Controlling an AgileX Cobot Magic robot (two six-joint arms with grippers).
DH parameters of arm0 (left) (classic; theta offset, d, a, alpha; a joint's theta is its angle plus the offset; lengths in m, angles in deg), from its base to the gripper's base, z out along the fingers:
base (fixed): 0 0 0 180
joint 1: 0 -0.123 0 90
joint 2: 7.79 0 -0.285 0
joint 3: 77.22 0 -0.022 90
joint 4: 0 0.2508 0 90
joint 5: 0 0 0.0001 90
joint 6: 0 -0.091 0 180
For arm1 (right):
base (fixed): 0 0 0 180
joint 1: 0 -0.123 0 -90
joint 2: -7.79 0 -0.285 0
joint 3: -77.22 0 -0.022 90
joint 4: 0 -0.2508 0 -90
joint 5: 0 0 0.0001 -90
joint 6: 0 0.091 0 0
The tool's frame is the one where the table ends.
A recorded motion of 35 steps. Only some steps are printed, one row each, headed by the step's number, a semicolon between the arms.
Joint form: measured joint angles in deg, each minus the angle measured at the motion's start. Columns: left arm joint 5, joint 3, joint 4, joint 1, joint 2, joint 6; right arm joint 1, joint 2, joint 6, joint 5, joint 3, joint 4.
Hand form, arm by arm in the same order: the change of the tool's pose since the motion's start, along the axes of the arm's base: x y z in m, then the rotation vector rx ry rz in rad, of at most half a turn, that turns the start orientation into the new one. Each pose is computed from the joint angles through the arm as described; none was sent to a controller.
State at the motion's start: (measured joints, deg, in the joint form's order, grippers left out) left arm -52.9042 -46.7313 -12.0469 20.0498 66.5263 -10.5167; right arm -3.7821 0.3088 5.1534 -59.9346 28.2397 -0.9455
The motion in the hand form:
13: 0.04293 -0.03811 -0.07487 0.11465 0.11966 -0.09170; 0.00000 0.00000 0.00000 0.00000 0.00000 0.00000
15: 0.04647 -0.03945 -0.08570 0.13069 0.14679 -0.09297; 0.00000 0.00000 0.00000 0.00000 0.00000 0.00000
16: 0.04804 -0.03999 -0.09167 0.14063 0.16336 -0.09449; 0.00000 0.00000 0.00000 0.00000 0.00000 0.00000
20: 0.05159 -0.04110 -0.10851 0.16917 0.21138 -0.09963; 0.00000 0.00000 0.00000 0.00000 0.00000 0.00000
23: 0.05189 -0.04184 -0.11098 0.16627 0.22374 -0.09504; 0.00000 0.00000 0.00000 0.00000 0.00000 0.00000
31: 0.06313 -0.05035 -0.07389 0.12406 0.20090 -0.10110; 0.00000 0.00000 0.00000 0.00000 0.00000 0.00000
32: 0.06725 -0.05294 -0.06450 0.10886 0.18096 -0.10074; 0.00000 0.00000 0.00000 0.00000 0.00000 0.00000
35: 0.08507 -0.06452 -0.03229 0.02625 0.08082 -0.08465; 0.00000 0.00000 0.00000 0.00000 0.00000 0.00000
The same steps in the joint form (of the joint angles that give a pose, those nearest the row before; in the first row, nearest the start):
13: 10.61 -0.38 2.79 5.80 19.69 -0.11; 0.00 0.00 0.00 0.00 0.00 0.00
15: 11.21 -0.37 3.00 5.80 22.08 -0.11; 0.00 0.00 0.00 0.00 0.00 0.00
16: 11.41 -0.37 3.15 5.80 23.38 -0.11; 0.00 0.00 0.00 0.00 0.00 0.00
20: 11.83 -0.38 3.61 5.80 26.97 -0.11; 0.00 0.00 0.00 0.00 0.00 0.00
23: 11.78 -0.43 3.10 5.80 27.55 -0.11; 0.00 0.00 0.00 0.00 0.00 0.00
31: 4.61 -7.37 1.82 5.80 25.28 -0.11; 0.00 0.00 0.00 0.00 0.00 0.00
32: 3.79 -9.24 1.50 5.80 24.94 -0.11; 0.00 0.00 0.00 0.00 0.00 0.00
35: 3.89 -15.95 -0.78 5.80 24.62 -0.11; 0.00 0.00 0.00 0.00 0.00 0.00

